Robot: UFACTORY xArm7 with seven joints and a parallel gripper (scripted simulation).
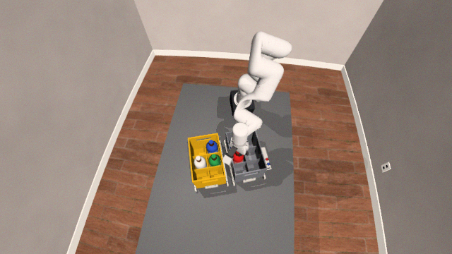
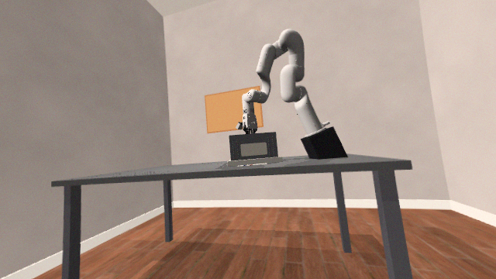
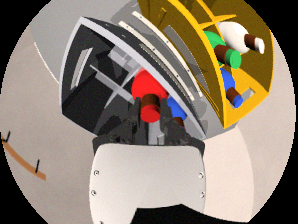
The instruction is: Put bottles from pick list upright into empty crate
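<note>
Now: hand 7 cm above the red-label bottle. From my hand the other things lie so: grey crate 1 cm behind, 4 cm to the left, 8 cm below; then yellow crate 2 cm ahead, 19 cm to the right, 8 cm below; then green bottle 2 cm ahead, 14 cm to the right, 8 cm below.
</note>
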